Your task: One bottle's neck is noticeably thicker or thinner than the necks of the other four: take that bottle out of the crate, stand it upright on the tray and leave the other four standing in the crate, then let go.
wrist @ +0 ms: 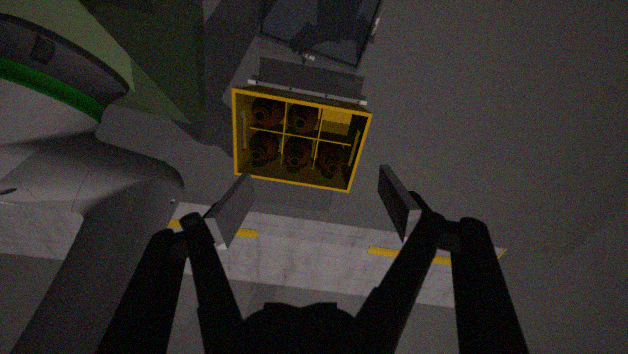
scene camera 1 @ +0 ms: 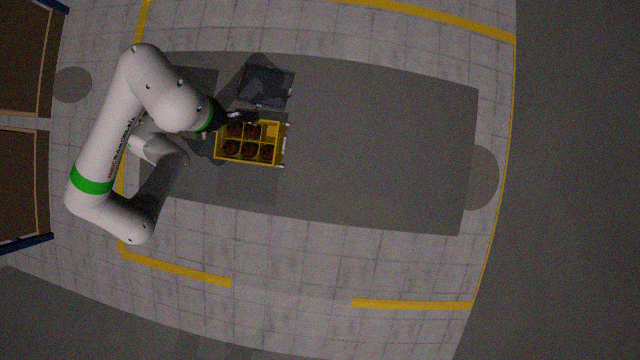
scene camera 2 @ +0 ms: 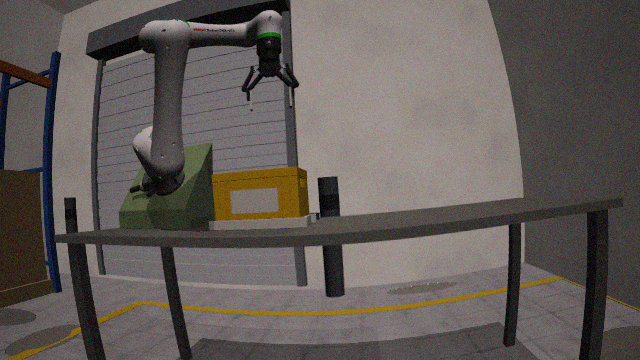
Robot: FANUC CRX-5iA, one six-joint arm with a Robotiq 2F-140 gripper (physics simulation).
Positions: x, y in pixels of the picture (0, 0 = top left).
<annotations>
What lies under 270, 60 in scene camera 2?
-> My gripper.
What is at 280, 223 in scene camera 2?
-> A pale strip.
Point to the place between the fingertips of my gripper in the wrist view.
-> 314, 182
</annotations>
